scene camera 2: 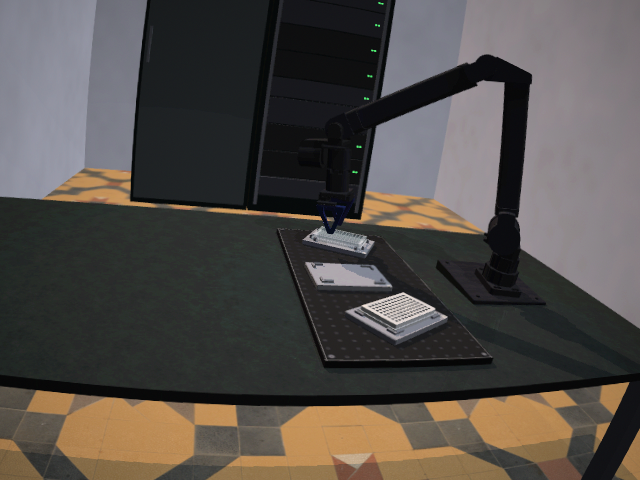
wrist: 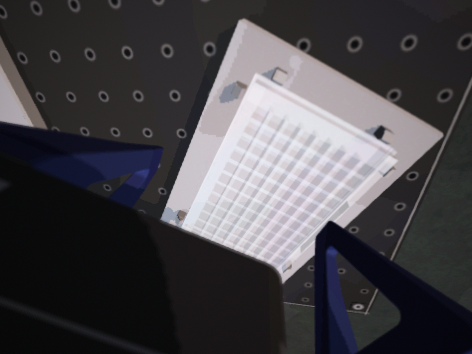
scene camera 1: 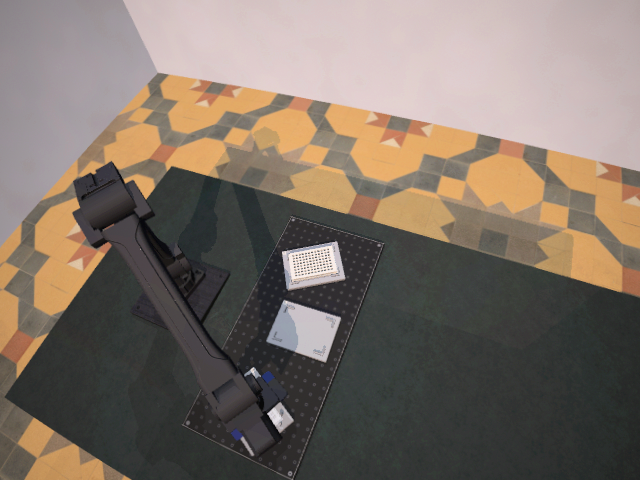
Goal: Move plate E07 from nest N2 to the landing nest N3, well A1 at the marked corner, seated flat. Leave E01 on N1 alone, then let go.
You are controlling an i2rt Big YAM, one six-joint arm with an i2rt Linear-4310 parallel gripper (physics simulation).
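A clear well plate (scene camera 2: 343, 238) (wrist: 285, 185) sits on a pale nest (scene camera 1: 283, 421) (scene camera 2: 366, 252) (wrist: 330, 95) at one end of the board, largely hidden in scene camera 1. My gripper (scene camera 1: 252, 405) (scene camera 2: 332, 227) (wrist: 244, 195) is open and empty above it; in the wrist view the plate is skewed relative to the fingers. The middle nest (scene camera 1: 310, 335) (scene camera 2: 343, 273) bears no plate and shows corner stops. A cream plate (scene camera 1: 312, 262) (scene camera 2: 400, 310) sits on the nest (scene camera 1: 339, 268) (scene camera 2: 438, 318) at the other end. Plate and nest names and the A1 mark are unreadable.
All three nests stand on a black perforated board (scene camera 1: 356, 248) (scene camera 2: 351, 348) on the dark green table (scene camera 1: 439, 361) (scene camera 2: 180, 310). The arm's base plate (scene camera 1: 217, 281) (scene camera 2: 465, 286) is beside the board. A dark cabinet (scene camera 2: 201, 103) stands behind the table.
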